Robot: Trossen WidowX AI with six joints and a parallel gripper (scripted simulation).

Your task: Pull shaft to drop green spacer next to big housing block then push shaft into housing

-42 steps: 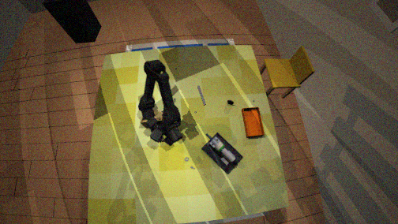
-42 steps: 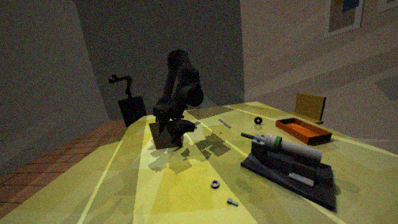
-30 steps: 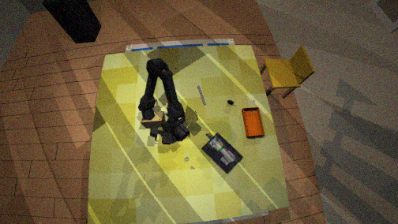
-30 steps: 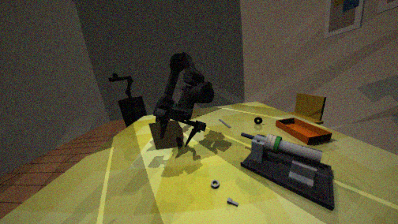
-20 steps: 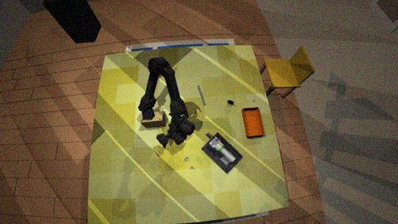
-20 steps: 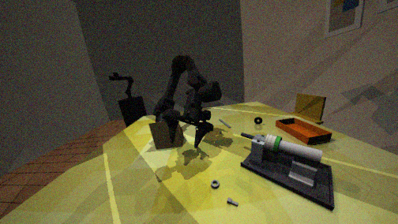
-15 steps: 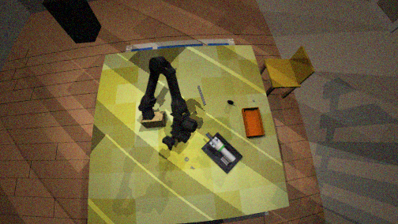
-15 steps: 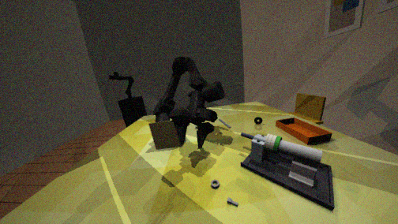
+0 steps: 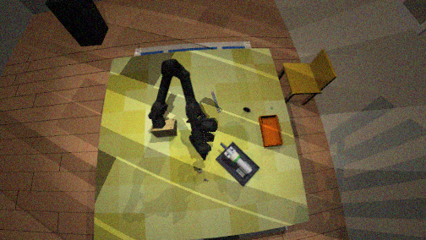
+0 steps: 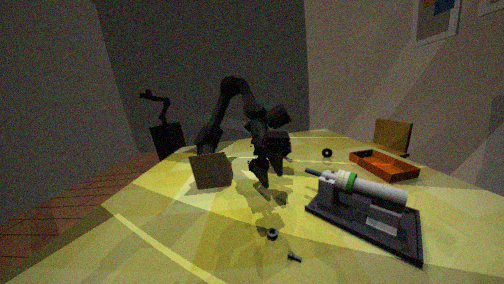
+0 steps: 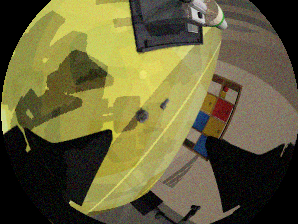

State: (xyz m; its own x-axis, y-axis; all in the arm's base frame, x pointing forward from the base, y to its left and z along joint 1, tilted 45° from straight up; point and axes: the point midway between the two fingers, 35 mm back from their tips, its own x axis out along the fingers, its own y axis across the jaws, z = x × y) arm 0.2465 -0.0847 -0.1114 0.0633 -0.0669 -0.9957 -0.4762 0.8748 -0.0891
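Now: the green spacer 200 mm ahead of my gripper tip, 10 mm to the right of it and 20 mm below it. Also, from my gripper tip: orange tray 440 mm ahead, 180 mm to the left, 90 mm below; black ring 280 mm ahead, 320 mm to the left, 70 mm below.
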